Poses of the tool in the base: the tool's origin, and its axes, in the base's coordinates. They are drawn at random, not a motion.
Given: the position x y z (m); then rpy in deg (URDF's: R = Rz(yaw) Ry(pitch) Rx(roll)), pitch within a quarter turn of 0, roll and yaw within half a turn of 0.
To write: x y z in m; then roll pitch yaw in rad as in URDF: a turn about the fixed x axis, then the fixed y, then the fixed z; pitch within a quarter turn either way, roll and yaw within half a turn. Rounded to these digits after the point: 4 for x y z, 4 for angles.
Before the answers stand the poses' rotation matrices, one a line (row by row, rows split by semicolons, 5 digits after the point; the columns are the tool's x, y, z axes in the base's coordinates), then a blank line. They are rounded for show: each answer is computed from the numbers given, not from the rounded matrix.
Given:
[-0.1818 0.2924 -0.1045 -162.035 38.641 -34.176]
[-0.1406 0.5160 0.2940 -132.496 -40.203 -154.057]
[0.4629 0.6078 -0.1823 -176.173 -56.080 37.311]
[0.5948 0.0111 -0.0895 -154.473 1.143 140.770]
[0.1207 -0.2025 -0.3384 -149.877 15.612 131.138]
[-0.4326 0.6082 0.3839 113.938 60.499 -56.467]
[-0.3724 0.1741 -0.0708 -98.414 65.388 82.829]
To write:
0.64619 -0.69369 -0.31816; -0.43876 -0.67879 0.58884; -0.62444 -0.24091 -0.74299
-0.68680 -0.72351 -0.06955; -0.33413 0.39925 -0.85379; 0.64550 -0.56314 -0.51595
0.44384 0.64884 0.61807; 0.33825 -0.76001 0.55495; 0.82982 -0.03725 -0.55679
-0.77446 0.57736 -0.25860; 0.63231 0.69356 -0.34519; -0.01995 -0.43085 -0.90220
-0.63360 0.74027 -0.22482; 0.72534 0.46731 -0.50547; -0.26912 -0.48334 -0.83304
0.27203 0.10122 -0.95695; -0.41048 -0.88723 -0.21053; -0.87035 0.45008 -0.19981
0.05199 0.03291 -0.99811; 0.41321 -0.91059 -0.00850; -0.90915 -0.41199 -0.06094

[-0.1818 0.2924 -0.1045 -2.8280 0.6744 -0.5965]
[-0.1406 0.5160 0.2940 -2.3125 -0.7017 -2.6888]
[0.4629 0.6078 -0.1823 -3.0748 -0.9788 0.6512]
[0.5948 0.0111 -0.0895 -2.6961 0.0199 2.4569]
[0.1207 -0.2025 -0.3384 -2.6158 0.2725 2.2888]
[-0.4326 0.6082 0.3839 1.9886 1.0559 -0.9855]
[-0.3724 0.1741 -0.0708 -1.7176 1.1412 1.4456]

